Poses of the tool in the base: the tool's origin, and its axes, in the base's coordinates. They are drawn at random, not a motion.
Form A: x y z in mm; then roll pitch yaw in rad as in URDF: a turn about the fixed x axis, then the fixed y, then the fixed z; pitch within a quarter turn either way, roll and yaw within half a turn.
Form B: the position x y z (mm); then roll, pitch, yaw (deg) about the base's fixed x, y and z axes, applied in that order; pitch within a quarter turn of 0, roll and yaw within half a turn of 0. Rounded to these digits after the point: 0 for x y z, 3 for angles.
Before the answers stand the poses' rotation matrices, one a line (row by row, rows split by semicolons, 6 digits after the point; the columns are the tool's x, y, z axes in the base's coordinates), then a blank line. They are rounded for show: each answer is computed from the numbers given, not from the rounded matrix.
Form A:
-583 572 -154 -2.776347 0.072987 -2.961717
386 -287 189 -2.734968 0.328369 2.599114
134 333 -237 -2.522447 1.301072 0.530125
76 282 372 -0.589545 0.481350 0.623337
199 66 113 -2.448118 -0.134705 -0.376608
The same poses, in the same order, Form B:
-0.981247 -0.141480 0.130915; -0.178431 0.923626 -0.339230; -0.072922 -0.356228 -0.931549
-0.810672 0.583405 0.049491; 0.488676 0.720749 -0.491647; -0.322500 -0.374379 -0.869387
0.229892 -0.070801 -0.970637; 0.134736 -0.985431 0.103791; -0.963844 -0.154641 -0.217003
0.719675 -0.694205 -0.012103; 0.517417 0.524615 0.676062; -0.462976 -0.492807 0.736746
0.921493 -0.202996 0.331123; -0.364437 -0.746705 0.556433; 0.134298 -0.633423 -0.762063

-583 572 -154 -159.073 4.182 -169.694
386 -287 189 -156.702 18.814 148.918
134 333 -237 -144.526 74.546 30.374
76 282 372 -33.778 27.579 35.715
199 66 113 -140.267 -7.718 -21.578

